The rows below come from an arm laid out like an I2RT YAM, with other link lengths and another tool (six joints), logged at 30 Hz.
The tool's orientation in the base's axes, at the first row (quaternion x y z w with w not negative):
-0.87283 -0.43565 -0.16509 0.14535
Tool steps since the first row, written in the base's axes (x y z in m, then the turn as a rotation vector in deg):
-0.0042 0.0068 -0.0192 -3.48 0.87 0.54
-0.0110 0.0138 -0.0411 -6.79 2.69 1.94
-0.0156 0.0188 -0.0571 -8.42 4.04 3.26
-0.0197 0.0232 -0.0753 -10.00 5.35 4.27
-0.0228 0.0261 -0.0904 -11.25 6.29 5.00
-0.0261 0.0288 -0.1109 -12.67 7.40 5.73
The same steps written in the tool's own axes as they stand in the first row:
-0.0055 -0.0052 0.0194 -1.13 -3.38 -0.70
-0.0134 -0.0124 0.0408 -1.12 -7.26 -1.78
-0.0191 -0.0172 0.0565 -0.53 -9.50 -2.70
-0.0259 -0.0211 0.0741 -0.08 -11.65 -3.35
-0.0318 -0.0236 0.0883 0.19 -13.28 -3.83
-0.0403 -0.0256 0.1074 0.48 -15.15 -4.28

